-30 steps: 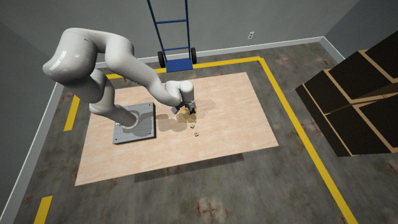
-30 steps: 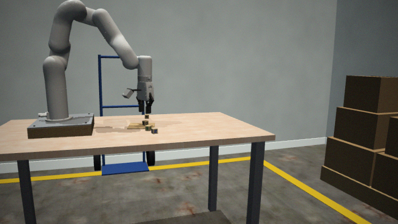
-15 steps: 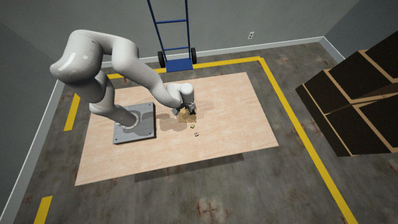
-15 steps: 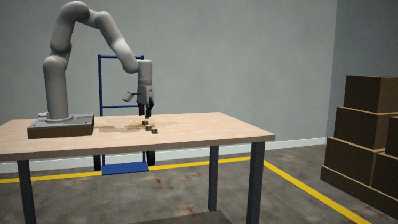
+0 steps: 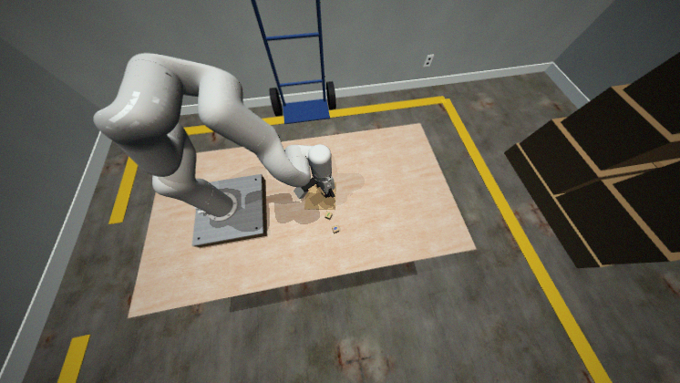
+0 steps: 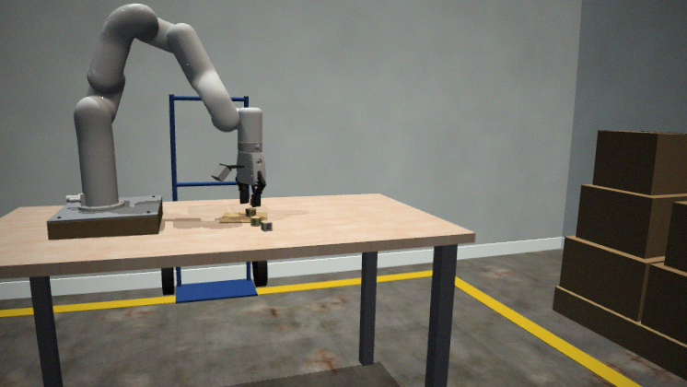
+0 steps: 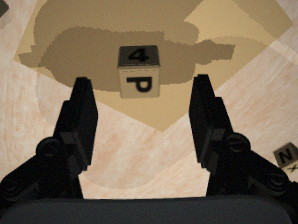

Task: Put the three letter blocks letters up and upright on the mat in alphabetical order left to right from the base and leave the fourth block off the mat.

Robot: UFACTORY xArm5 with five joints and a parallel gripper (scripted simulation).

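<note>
The tan mat is 2 cm behind my hand and 6 cm below it. Round my hand: block 6 cm ahead, 21 cm to the left, 4 cm below.
</note>
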